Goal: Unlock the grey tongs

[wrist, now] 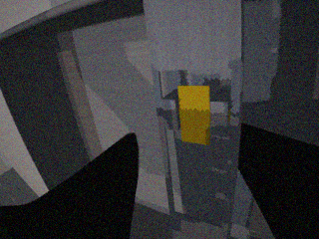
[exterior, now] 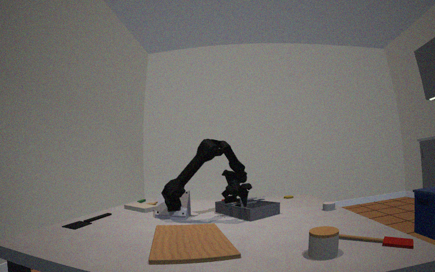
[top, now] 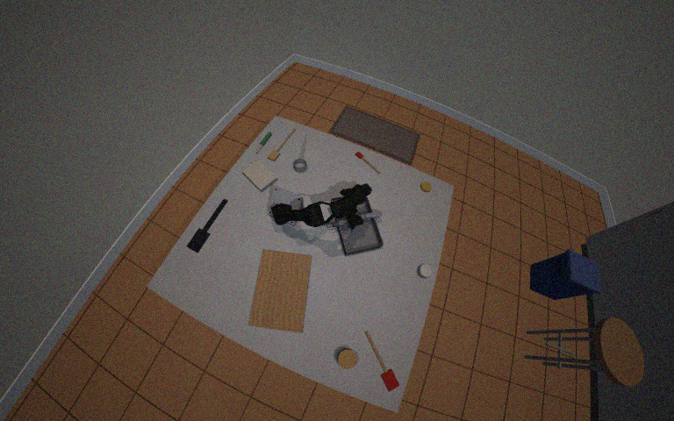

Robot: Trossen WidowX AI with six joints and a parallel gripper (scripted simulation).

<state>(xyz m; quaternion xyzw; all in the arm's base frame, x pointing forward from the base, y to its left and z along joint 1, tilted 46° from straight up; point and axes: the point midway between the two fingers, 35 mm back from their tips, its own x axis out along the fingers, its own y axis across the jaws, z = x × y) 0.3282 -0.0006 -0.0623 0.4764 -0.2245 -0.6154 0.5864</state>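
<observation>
My gripper tip is now 20 mm short of the roasting tin and 30 mm to the right of it. The rest, counted from my gripper tip: white cylinder 430 mm ahead, 120 mm to the right, 20 mm below; wooden board 230 mm behind, 400 mm to the right, 30 mm below; yellow lock 30 mm behind, 30 mm above.
</observation>
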